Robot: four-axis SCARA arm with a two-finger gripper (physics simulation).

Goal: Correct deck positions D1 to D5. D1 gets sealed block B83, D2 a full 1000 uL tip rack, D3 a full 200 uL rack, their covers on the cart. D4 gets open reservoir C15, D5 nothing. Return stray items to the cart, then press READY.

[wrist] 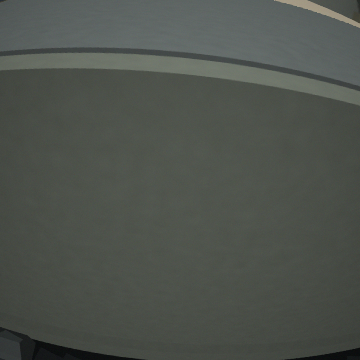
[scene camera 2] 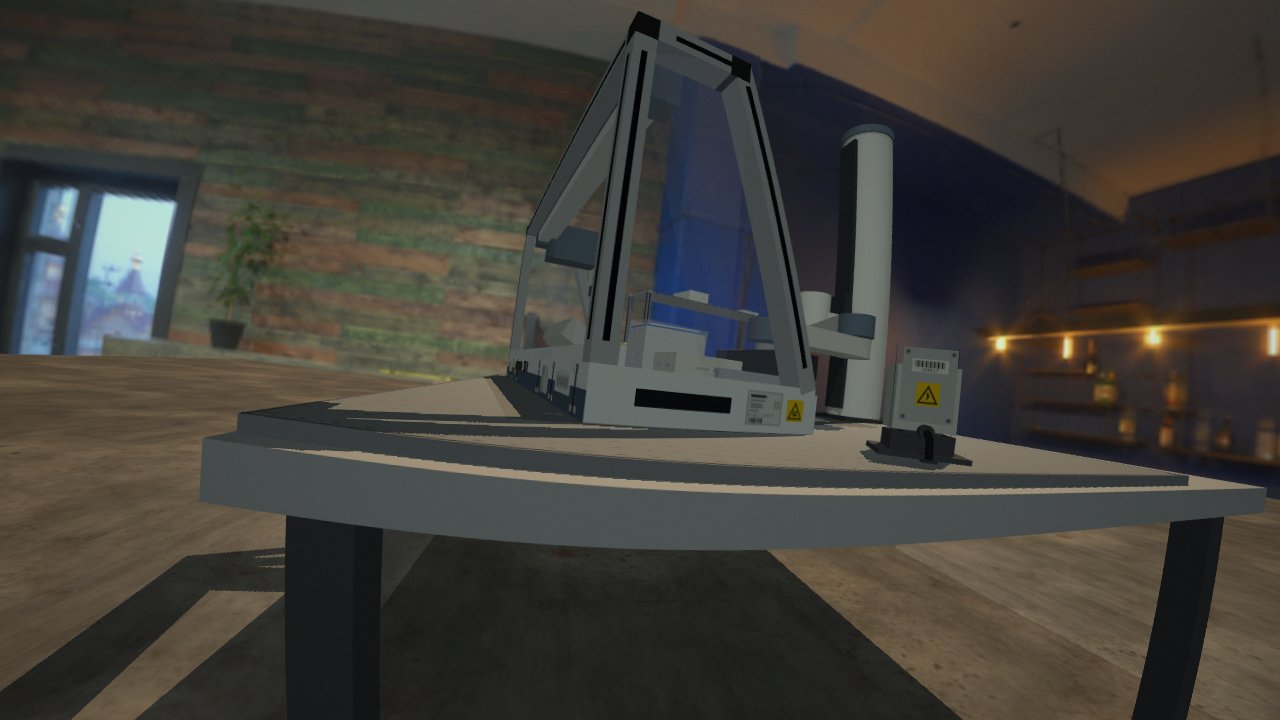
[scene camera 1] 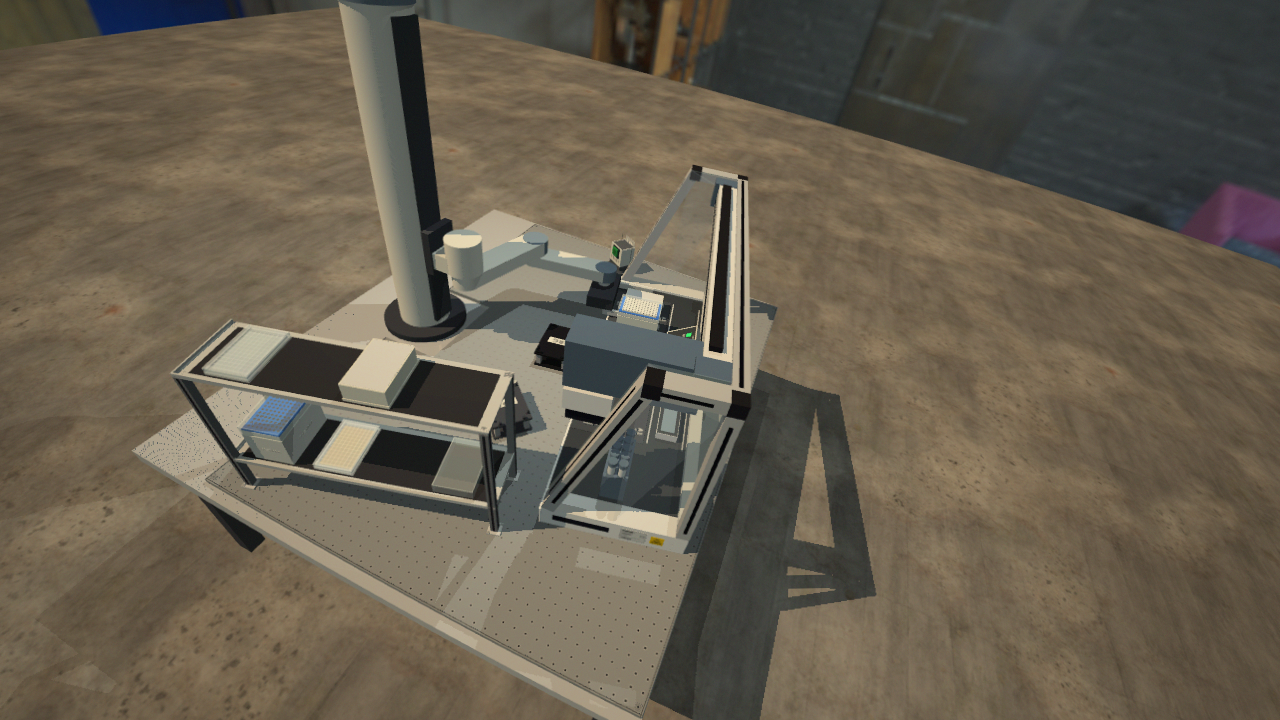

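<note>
My gripper point(scene camera 1: 604, 293) is open and empty at the deck's far end, beside a blue-edged rack with pale tips point(scene camera 1: 640, 306). Its fingers are too small to make out in the scene views. A smooth grey-green surface point(wrist: 180, 200) fills most of the wrist view, very close. A pale box point(scene camera 2: 666, 344) shows through the deck frame point(scene camera 2: 613, 394). A pale rectangular tray point(scene camera 1: 668, 422) lies at the deck's near end. The cart point(scene camera 1: 489, 483) holds a pale plate point(scene camera 1: 246, 353) and white box point(scene camera 1: 379, 371) above, a blue-topped rack point(scene camera 1: 275, 417), flat yellowish plate point(scene camera 1: 347, 447) and grey box point(scene camera 1: 458, 465) below. Labels are unreadable.
A blue-grey gantry head point(scene camera 1: 617, 358) spans the deck's middle under a tall rail point(scene camera 1: 741, 286). The arm's column point(scene camera 1: 384, 161) point(scene camera 2: 870, 268) stands behind. A small device with a green screen point(scene camera 1: 621, 252) stands beyond the deck. Black fixtures point(scene camera 1: 550, 344) stand beside the deck.
</note>
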